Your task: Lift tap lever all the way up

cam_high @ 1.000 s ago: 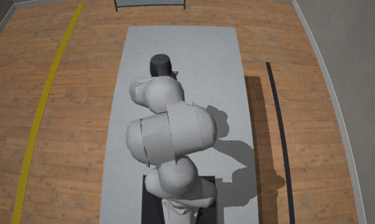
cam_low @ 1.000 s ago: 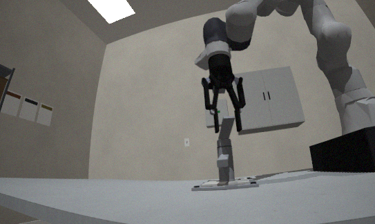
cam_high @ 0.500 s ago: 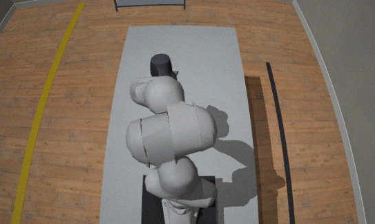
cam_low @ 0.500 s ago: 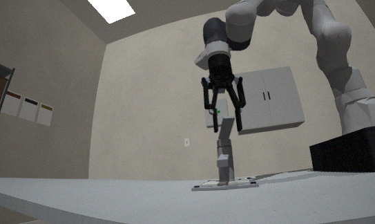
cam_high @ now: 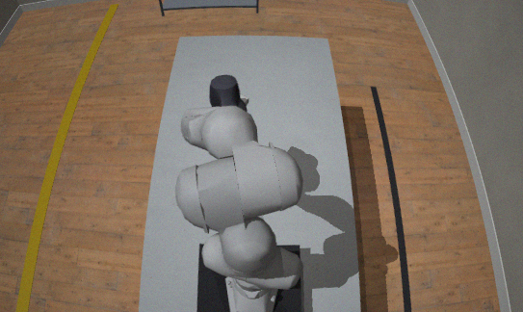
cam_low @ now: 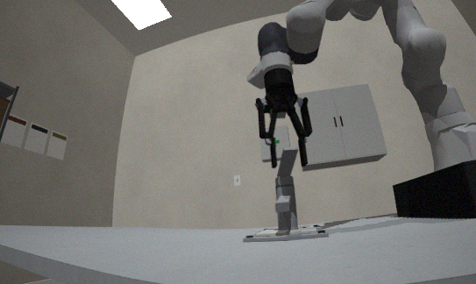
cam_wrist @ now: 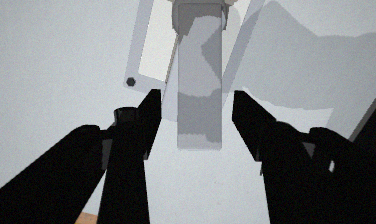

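Now: the lever 10 mm ahead of my hand, 30 mm to the right of it and 20 mm below it. Round my hand: flat grey base plate: 20 mm ahead, 70 mm to the right, 180 mm below; then grey tap: 20 mm ahead, 40 mm to the right, 70 mm below.
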